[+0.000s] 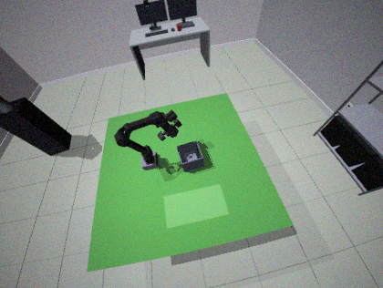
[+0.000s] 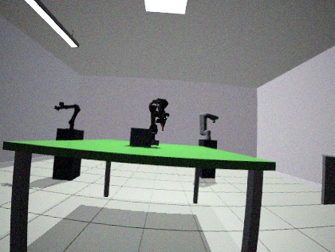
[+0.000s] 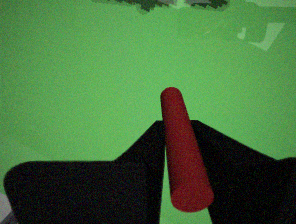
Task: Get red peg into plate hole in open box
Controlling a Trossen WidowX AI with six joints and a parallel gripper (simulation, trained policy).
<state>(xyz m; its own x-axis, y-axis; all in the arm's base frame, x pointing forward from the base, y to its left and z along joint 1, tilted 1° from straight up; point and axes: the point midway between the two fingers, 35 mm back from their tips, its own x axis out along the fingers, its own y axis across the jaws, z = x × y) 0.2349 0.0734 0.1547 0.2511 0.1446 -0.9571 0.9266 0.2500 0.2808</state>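
The plate lies 170 mm to the right of my gripper tip, 130 mm below it and 70 mm ahead of it. Round my gripper tip: red peg (10 mm above).
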